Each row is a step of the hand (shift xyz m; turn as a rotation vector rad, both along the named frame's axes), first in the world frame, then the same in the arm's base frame.
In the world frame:
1: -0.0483 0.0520 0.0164 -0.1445 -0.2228 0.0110
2: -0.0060 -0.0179 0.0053 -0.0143 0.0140 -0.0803
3: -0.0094 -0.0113 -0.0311 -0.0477 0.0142 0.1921
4: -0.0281 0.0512 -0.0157 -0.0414 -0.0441 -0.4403
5: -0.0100 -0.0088 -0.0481 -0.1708 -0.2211 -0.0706
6: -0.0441 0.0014 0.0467 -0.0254 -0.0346 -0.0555
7: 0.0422 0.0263 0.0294 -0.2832 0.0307 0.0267
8: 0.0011 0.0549 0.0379 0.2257 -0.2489 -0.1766
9: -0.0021 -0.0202 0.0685 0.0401 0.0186 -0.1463
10: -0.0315 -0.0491 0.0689 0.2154 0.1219 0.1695
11: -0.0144 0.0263 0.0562 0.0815 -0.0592 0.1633
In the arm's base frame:
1: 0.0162 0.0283 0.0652 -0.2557 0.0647 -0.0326
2: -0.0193 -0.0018 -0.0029 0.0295 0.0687 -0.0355
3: -0.0043 0.0272 -0.0206 -0.0685 -0.1016 0.1561
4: 0.0345 0.0370 0.0331 0.0779 0.3360 -0.2803
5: 0.0027 0.0400 -0.0297 -0.2416 0.1411 -0.0689
6: -0.0333 -0.0024 0.0549 -0.0237 0.0527 -0.0397
7: 0.0324 -0.0469 0.0094 -0.1129 0.1811 0.1906
8: 0.0348 -0.0209 0.0530 -0.0501 -0.0618 -0.3712
9: -0.0386 -0.0497 0.0338 0.0784 0.0784 -0.1052
10: -0.0764 -0.0332 0.0348 0.1494 -0.2546 0.0536
11: -0.0018 -0.0267 0.0578 -0.0615 -0.1798 0.0267

